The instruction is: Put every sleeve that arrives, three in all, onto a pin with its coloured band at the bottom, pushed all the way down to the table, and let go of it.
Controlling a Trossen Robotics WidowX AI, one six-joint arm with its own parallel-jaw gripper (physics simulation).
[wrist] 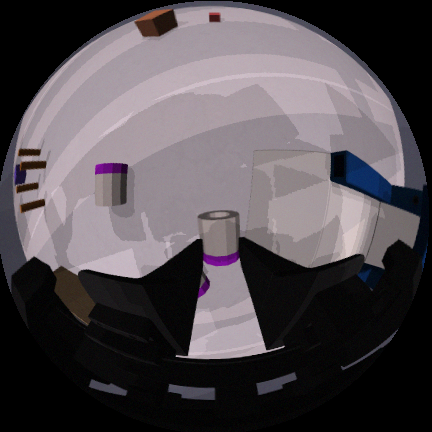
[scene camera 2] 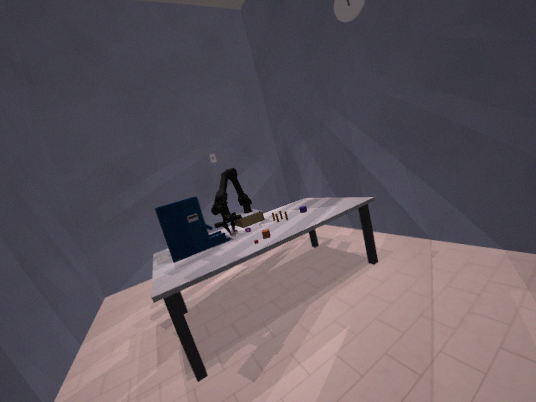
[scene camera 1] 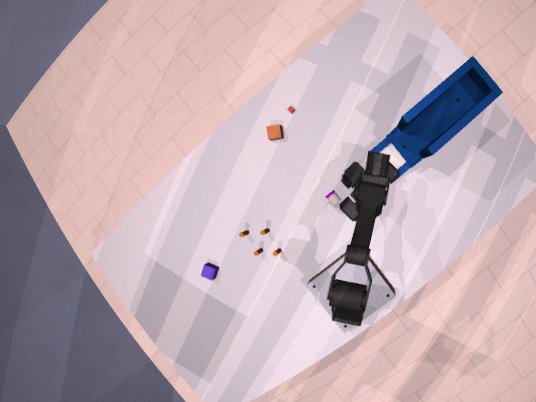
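My gripper (wrist: 220, 243) (scene camera 2: 231, 233) is shut on a grey sleeve (wrist: 219, 235), holding it between its fingertips at the blue chute's low end. This sleeve's open end faces the wrist camera and its purple band is at the lower end. A second sleeve (wrist: 203, 286) is mostly hidden behind the left finger in the wrist view; part of its purple band shows. A third sleeve (scene camera 1: 333, 199) (scene camera 2: 248, 230) (wrist: 111, 187) lies on its side, left of the gripper. Several thin brown pins (scene camera 1: 265, 231) (wrist: 33, 165) stand bare, farther left. The arm hides the fingertips in scene camera 1.
The blue chute (scene camera 1: 477, 117) (wrist: 362, 172) stands right of the gripper. An orange block (scene camera 1: 274, 132) (scene camera 2: 266, 233) (wrist: 157, 24) and a small red cube (scene camera 1: 291, 109) (scene camera 2: 256, 242) (wrist: 214, 17) lie across the table. A purple block (scene camera 1: 210, 271) (scene camera 2: 303, 209) lies beyond the pins.
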